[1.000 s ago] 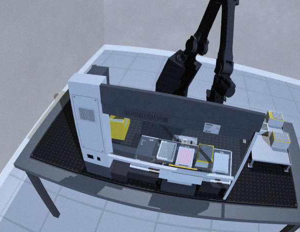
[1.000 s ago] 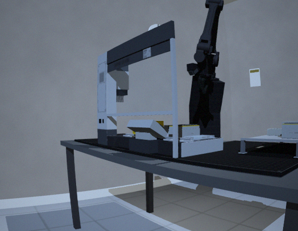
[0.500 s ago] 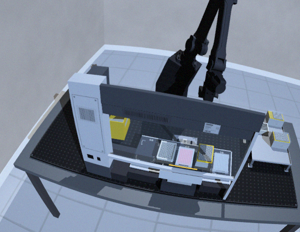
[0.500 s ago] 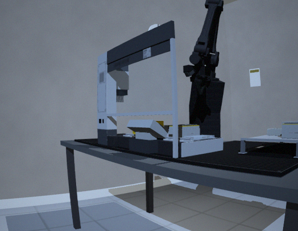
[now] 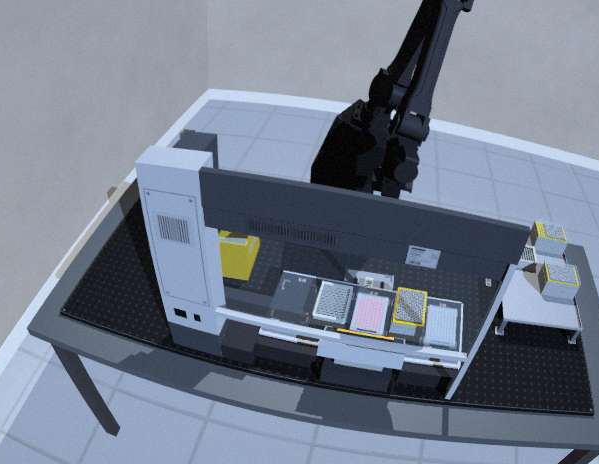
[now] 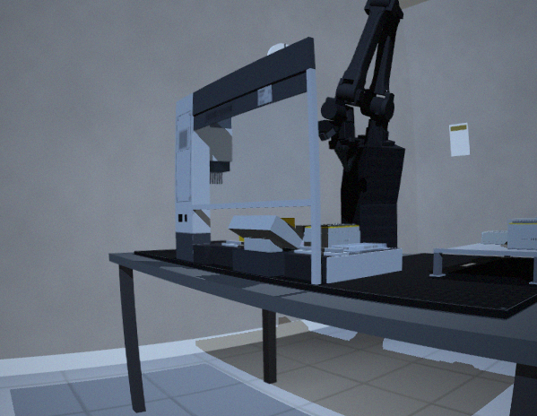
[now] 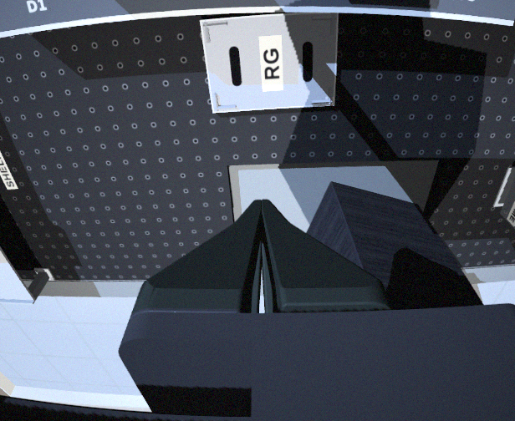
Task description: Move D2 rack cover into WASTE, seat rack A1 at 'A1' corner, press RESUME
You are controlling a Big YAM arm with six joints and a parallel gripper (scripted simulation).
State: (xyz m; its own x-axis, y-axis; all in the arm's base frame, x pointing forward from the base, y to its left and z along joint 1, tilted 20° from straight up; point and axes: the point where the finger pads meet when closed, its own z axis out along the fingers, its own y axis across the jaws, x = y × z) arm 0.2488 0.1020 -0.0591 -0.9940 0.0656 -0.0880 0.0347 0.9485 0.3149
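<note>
My gripper is now 380 mm to the left of the resume box, 220 mm above it and 170 mm past it. The rest, counted from my hand: tip rack: 180 mm below, 180 mm ahead, 110 mm to the left; then pink plate: 220 mm below, 170 mm ahead; then reservoir W06: 220 mm below, 170 mm ahead, 100 mm to the right.
</note>
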